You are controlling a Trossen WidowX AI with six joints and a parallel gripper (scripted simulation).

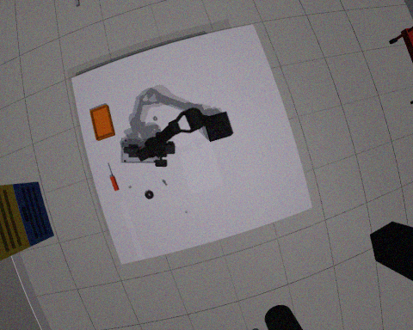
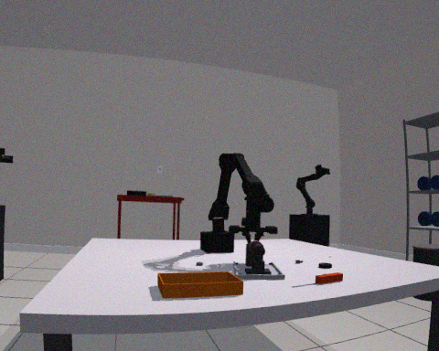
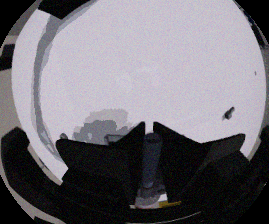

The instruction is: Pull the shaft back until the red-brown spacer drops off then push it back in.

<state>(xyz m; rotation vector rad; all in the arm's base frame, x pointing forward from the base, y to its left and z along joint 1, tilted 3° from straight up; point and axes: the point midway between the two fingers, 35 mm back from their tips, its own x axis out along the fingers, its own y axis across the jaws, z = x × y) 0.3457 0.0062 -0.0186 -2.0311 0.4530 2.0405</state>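
Right now my gripper tip is 12 cm short of the red-brown spacer, 5 cm to the left of it and 3 cm below it. The rest, counted from my gripper tip: red-handled screwdriver 37 cm ahead, 2 cm to the left, 4 cm below; orange tray 32 cm ahead, 32 cm to the right, 4 cm below.
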